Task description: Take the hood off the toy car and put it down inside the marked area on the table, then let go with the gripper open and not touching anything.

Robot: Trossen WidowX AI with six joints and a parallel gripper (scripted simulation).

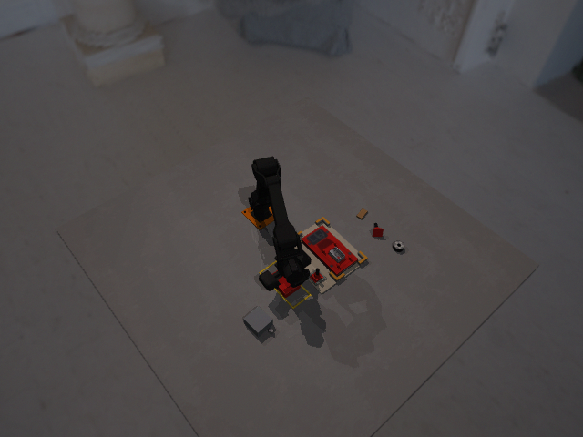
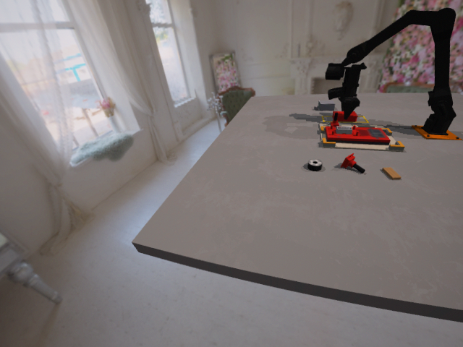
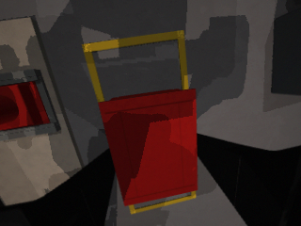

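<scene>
Now: the red hood 1 cm above my gripper tip. Round my gripper tip: wooden piece 5 cm behind, 44 cm to the left, 1 cm below; then black-and-white wheel 15 cm ahead, 43 cm to the left.
</scene>
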